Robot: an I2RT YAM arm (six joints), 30 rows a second.
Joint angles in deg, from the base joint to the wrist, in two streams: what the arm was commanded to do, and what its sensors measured. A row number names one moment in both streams.
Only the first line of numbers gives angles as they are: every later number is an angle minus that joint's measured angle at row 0.
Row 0, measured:
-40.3 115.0 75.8 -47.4 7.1 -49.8
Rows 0 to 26, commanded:
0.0 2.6 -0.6 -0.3 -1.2 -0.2
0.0 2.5 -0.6 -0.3 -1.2 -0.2
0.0 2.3 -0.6 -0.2 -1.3 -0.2
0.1 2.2 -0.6 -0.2 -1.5 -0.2
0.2 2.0 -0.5 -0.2 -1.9 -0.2
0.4 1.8 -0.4 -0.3 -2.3 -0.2
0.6 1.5 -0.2 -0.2 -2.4 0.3
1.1 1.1 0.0 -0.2 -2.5 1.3
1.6 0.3 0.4 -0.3 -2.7 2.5
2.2 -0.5 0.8 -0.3 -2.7 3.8
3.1 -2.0 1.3 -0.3 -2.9 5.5
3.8 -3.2 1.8 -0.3 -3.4 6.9
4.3 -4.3 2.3 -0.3 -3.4 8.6
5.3 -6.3 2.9 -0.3 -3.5 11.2
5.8 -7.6 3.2 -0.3 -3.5 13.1
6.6 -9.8 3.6 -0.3 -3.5 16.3
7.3 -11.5 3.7 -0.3 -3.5 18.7
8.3 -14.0 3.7 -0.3 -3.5 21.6
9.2 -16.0 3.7 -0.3 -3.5 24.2
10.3 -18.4 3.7 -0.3 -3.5 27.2
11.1 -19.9 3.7 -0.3 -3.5 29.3
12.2 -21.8 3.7 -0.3 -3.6 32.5
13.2 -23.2 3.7 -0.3 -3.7 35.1
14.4 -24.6 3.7 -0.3 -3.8 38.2
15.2 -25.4 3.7 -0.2 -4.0 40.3
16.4 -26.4 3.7 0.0 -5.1 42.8
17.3 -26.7 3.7 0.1 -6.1 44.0
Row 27, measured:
14.9 -25.9 3.4 0.1 -3.2 32.6
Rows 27 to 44, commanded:
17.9 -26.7 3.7 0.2 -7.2 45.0
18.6 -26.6 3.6 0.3 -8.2 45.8
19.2 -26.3 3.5 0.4 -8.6 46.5
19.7 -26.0 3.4 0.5 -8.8 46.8
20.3 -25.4 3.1 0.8 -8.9 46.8
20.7 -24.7 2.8 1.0 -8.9 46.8
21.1 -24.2 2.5 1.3 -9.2 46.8
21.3 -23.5 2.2 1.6 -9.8 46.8
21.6 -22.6 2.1 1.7 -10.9 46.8
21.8 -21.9 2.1 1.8 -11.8 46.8
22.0 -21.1 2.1 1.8 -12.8 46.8
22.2 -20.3 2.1 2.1 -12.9 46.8
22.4 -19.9 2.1 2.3 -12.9 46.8
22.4 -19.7 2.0 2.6 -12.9 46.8
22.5 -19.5 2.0 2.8 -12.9 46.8
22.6 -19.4 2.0 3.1 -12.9 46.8
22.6 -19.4 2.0 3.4 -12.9 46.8
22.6 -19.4 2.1 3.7 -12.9 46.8
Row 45, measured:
22.2 -19.2 2.4 3.1 -11.4 46.2
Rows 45 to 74, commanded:
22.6 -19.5 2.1 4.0 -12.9 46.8
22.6 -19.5 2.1 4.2 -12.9 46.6
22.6 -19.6 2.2 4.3 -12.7 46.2
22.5 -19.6 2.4 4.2 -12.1 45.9
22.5 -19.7 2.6 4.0 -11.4 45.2
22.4 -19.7 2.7 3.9 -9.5 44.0
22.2 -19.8 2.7 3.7 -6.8 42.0
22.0 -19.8 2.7 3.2 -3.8 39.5
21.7 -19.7 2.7 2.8 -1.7 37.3
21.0 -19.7 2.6 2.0 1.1 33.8
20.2 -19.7 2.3 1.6 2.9 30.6
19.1 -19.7 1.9 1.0 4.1 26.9
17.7 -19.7 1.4 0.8 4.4 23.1
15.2 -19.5 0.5 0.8 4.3 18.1
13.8 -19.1 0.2 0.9 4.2 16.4
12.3 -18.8 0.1 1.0 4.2 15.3
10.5 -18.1 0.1 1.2 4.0 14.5
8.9 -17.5 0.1 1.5 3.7 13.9
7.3 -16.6 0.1 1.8 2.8 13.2
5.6 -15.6 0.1 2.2 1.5 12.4
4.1 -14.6 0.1 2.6 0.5 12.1
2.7 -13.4 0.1 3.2 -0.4 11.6
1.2 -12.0 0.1 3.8 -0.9 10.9
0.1 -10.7 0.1 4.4 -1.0 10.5
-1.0 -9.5 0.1 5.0 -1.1 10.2
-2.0 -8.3 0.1 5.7 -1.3 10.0
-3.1 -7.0 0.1 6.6 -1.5 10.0
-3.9 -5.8 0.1 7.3 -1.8 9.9
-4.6 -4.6 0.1 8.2 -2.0 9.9
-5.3 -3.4 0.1 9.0 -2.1 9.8
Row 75, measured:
-3.6 -6.4 0.6 7.7 0.0 11.8
